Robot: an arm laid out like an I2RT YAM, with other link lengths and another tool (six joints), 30 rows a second.
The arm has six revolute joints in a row. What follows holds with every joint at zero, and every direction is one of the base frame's. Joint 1 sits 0.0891 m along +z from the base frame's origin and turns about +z. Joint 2 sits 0.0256 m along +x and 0.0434 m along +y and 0.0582 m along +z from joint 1 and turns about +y. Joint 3 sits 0.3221 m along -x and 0.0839 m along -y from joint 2 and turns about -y. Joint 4 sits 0.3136 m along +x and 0.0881 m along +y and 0.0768 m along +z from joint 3 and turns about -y. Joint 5 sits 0.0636 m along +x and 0.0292 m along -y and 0.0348 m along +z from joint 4 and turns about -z. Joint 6 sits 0.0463 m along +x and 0.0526 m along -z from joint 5 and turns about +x. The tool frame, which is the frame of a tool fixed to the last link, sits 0.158 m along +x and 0.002 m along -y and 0.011 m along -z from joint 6; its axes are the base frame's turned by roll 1.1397, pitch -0.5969 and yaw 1.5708 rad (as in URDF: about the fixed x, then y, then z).
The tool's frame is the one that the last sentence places.
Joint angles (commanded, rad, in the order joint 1, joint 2, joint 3, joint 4, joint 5, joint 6), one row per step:
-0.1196 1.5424 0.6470 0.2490 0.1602 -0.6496
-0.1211 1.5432 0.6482 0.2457 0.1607 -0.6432
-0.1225 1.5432 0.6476 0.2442 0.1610 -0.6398
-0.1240 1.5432 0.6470 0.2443 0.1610 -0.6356
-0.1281 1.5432 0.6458 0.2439 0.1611 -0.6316
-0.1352 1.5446 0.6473 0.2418 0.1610 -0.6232
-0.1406 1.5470 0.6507 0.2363 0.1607 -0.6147
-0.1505 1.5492 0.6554 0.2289 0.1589 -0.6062
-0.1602 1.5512 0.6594 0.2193 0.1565 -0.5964
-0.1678 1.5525 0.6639 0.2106 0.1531 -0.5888
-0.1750 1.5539 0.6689 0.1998 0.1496 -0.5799
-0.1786 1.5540 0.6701 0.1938 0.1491 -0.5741
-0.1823 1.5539 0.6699 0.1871 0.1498 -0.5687
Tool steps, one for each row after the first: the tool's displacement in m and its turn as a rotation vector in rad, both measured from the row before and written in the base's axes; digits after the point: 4 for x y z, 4 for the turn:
-0.0003 -0.0007 -0.0005 0.0049 0.0013 -0.0057
-0.0006 -0.0006 -0.0006 0.0027 0.0012 -0.0037
-0.0003 -0.0006 -0.0003 0.0032 -0.0006 -0.0040
-0.0009 -0.0018 -0.0006 0.0032 0.0006 -0.0066
-0.0005 -0.0032 -0.0004 0.0067 -0.0002 -0.0121
-0.0003 -0.0024 -0.0007 0.0072 0.0022 -0.0103
-0.0005 -0.0042 -0.0004 0.0082 0.0024 -0.0136
-0.0011 -0.0038 -0.0011 0.0099 0.0046 -0.0138
-0.0005 -0.0028 -0.0004 0.0086 0.0030 -0.0096
-0.0007 -0.0025 -0.0006 0.0099 0.0042 -0.0100
-0.0010 -0.0014 -0.0007 0.0054 0.0031 -0.0069
-0.0018 -0.0015 -0.0013 0.0047 0.0052 -0.0077

